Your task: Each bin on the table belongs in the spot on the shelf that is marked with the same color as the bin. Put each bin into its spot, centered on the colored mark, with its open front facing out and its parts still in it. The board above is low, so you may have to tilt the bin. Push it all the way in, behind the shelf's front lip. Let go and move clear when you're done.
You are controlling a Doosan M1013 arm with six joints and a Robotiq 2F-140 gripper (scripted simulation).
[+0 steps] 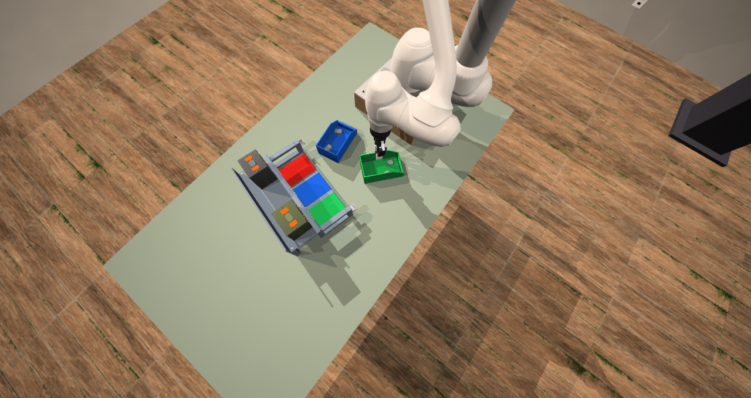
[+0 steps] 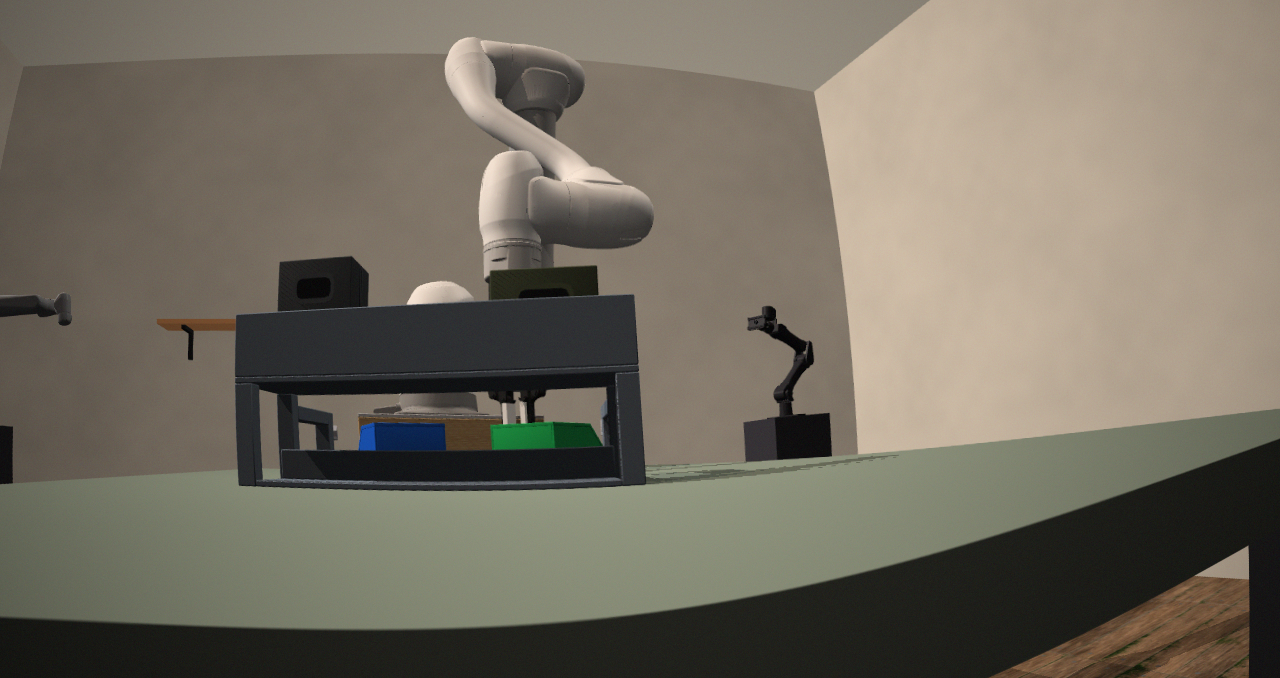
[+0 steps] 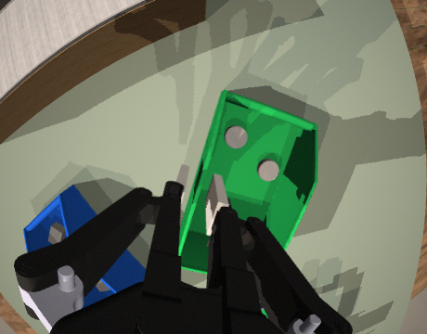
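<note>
Right now my hand is 3 cm short of the green bin, 4 cm to the right of it and 4 cm above it. Round my hand: black box 37 cm ahead, 28 cm to the right, 9 cm above; olive box 43 cm ahead, 5 cm to the right, 7 cm above; blue bin 4 cm ahead, 19 cm to the right, 4 cm below.
</note>
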